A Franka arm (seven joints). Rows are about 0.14 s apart.
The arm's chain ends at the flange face. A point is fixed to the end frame.
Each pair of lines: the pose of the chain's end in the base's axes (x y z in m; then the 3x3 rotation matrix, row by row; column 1 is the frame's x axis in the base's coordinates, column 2 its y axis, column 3 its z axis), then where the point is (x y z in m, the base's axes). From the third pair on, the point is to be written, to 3 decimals.
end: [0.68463 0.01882 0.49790], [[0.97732 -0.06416 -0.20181], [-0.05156 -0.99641 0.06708], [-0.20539 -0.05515 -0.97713]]
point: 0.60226 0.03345 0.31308
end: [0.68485 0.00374 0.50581], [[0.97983 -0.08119 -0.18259], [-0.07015 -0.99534 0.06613], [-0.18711 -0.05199 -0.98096]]
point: 0.60616 0.01899 0.31944
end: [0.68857 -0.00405 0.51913], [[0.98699 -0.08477 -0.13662], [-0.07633 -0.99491 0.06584], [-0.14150 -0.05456 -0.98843]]
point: 0.619 0.011 0.329
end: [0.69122 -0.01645 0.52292], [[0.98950 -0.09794 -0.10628], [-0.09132 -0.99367 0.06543], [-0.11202 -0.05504 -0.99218]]
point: 0.627 0.000 0.331
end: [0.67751 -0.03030 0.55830], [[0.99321 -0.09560 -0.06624], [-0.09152 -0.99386 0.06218], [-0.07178 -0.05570 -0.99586]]
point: 0.621 -0.015 0.364
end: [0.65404 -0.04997 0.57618], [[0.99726 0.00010 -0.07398], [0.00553 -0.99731 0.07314], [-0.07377 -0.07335 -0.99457]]
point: 0.596 -0.037 0.382
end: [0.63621 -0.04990 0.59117], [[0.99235 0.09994 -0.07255], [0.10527 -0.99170 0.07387], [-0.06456 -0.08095 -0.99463]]
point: 0.579 -0.041 0.397
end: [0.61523 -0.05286 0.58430], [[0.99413 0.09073 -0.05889], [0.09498 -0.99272 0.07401], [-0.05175 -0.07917 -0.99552]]
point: 0.561 -0.043 0.389
